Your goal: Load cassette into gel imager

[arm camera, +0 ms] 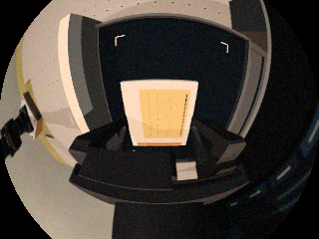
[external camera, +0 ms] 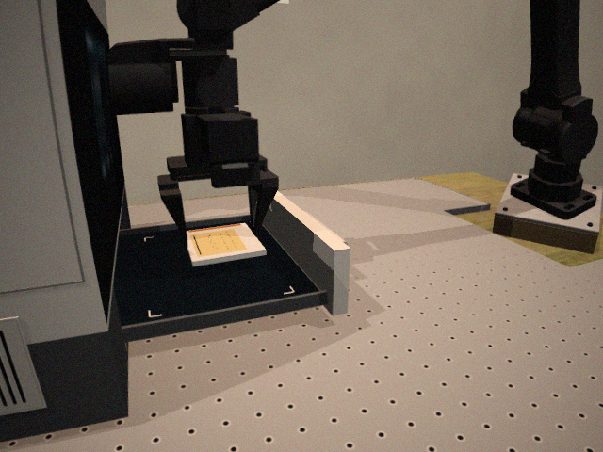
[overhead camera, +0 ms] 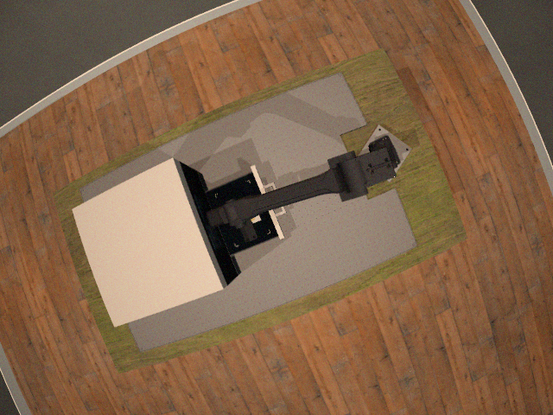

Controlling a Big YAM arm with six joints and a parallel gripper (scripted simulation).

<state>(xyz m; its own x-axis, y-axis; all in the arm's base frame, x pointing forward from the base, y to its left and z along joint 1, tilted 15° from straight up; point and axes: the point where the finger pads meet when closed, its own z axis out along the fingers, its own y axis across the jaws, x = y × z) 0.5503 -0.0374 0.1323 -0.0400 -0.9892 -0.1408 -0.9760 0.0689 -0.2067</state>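
The cassette is 10 mm to the right of my hand and 10 mm below it. Round my hand: imager drawer 30 mm ahead, 20 mm below.
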